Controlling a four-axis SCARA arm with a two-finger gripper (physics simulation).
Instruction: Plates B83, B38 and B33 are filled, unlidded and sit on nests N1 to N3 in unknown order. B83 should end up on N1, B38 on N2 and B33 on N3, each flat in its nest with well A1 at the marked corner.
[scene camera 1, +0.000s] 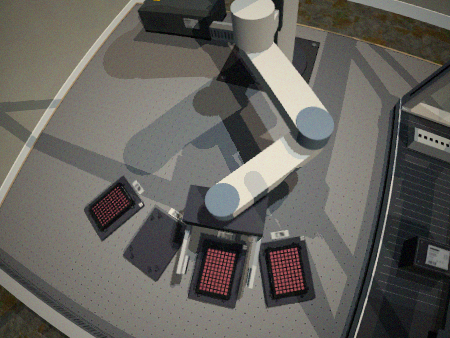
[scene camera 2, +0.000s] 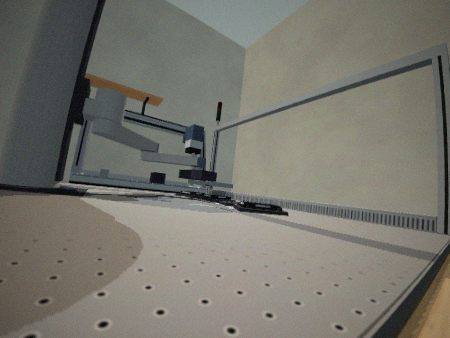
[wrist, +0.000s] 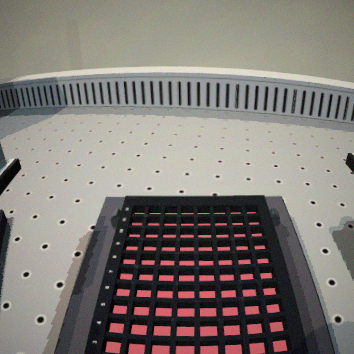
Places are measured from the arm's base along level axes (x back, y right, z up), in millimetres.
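Where they show: gripper, fingertip midpoint: (scene camera 1: 214, 281) (wrist: 181, 138).
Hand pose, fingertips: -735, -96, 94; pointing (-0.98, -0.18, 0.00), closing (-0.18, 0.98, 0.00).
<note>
Things, the pixels of their top centre, and the offset from my fingertips, as dx, dy, dz. "pt": a spot on its surface instead. Level surfaces: height alone.
- rightmost nest N1, surface spot: (scene camera 1: 310, 292) pt +51, -226, -69
- third filled plate, top centre: (scene camera 1: 109, 205) (scene camera 2: 259, 203) +69, +365, -55
- leftmost nest N3, surface spot: (scene camera 1: 102, 231) pt -7, +357, -66
- Nest N2, top centre: (scene camera 1: 154, 242) (scene camera 2: 238, 200) +28, +194, -59
- table, surface height: dz -81
- dark box, surface spot: (scene camera 1: 182, 17) pt +770, +443, +20
- slotted rail, surface spot: (wrist: 175, 95) pt -268, -59, -66
My gripper (scene camera 1: 216, 274) (scene camera 2: 209, 190) (wrist: 181, 138) is open and empty, raised above the third nest from the left, with its fingers spread wide on both sides of the plate there. That filled plate (scene camera 1: 218, 272) (wrist: 195, 295) has red wells and lies flat on its dark nest (scene camera 1: 194, 295) (wrist: 300, 280). Another filled plate (scene camera 1: 286, 270) lies on the rightmost nest N1 (scene camera 1: 310, 292). A third filled plate (scene camera 1: 111, 206) lies on the leftmost nest N3 (scene camera 1: 103, 233). Nest N2 (scene camera 1: 152, 245) holds no plate. The plate names cannot be read.
The arm's forearm (scene camera 1: 265, 175) reaches in from behind, over the table (scene camera 1: 80, 280). A dark box (scene camera 1: 182, 17) stands at the back left. A dark-floored area with a labelled box (scene camera 1: 425, 255) lies at the right. A slotted rail (wrist: 175, 95) runs along the table edge.
</note>
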